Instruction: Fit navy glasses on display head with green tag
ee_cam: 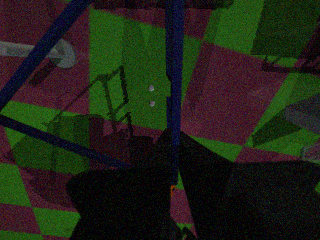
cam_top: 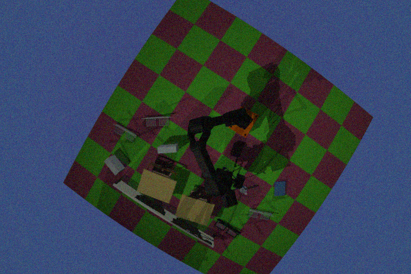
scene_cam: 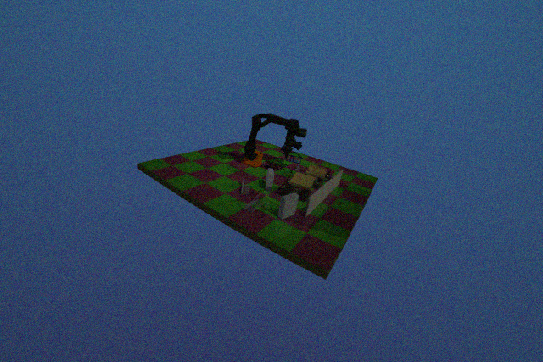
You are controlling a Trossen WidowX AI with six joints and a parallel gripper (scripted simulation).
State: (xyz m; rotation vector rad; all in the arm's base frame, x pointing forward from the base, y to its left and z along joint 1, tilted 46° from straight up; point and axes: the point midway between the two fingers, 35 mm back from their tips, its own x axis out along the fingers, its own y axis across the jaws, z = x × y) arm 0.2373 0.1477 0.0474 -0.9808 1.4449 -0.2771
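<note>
The grey peg lies 10 mm ahead of my gripper tip, 170 mm to the left of it and 100 mm below it. Also, from my gripper tip: long low wall: 370 mm ahead, 60 mm to the right, 70 mm below; then blue square: 120 mm behind, 320 mm to the left, 120 mm below.
</note>
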